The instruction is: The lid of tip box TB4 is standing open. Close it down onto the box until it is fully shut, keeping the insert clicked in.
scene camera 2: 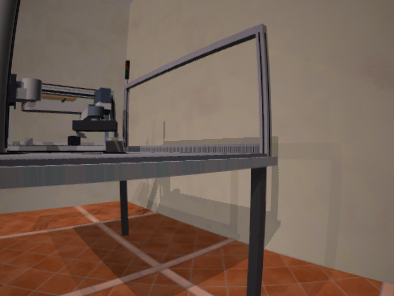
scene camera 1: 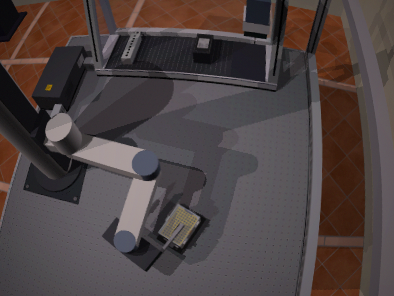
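Pixels of known places: gripper, fingertip midpoint: (scene camera 2: pixel 100 135) (scene camera 1: pixel 162 210); arm's base, link origin: (scene camera 1: pixel 58 164).
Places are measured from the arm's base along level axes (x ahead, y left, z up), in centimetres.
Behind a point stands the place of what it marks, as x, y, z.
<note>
Tip box TB4 (scene camera 1: pixel 180 226) (scene camera 2: pixel 115 145) @[53.9, -22.0, 5.1] stands on the table near the arm's end, with a grid of yellowish tips facing up in scene camera 1. A pale, see-through panel (scene camera 1: pixel 156 204) along its upper-left side looks like the raised lid; its exact angle is unclear. My gripper (scene camera 1: pixel 147 250) (scene camera 2: pixel 95 126) hangs low at the box's lower-left side and is open with nothing between its fingers. A slim grey bar (scene camera 1: pixel 173 236) reaches from it over the tips. The fingertips are mostly hidden, and whether the insert is clicked in cannot be told.
The arm's pale links (scene camera 1: pixel 112 156) @[34.7, -2.8, 26.0] cross from the column at the left. A dark controller box (scene camera 1: pixel 60 77) @[-7.8, 35.7, 12.8] stands at the back left. At the back, a framed shelf (scene camera 1: pixel 185 76) @[47.1, 45.0, 4.3] bears a white perforated strip (scene camera 1: pixel 131 47) @[21.3, 55.1, 10.8] and a small black block (scene camera 1: pixel 203 49) @[53.6, 53.7, 13.2]. A frame post (scene camera 2: pixel 264 90) @[100.4, -71.7, 29.2] rises at the table edge.
</note>
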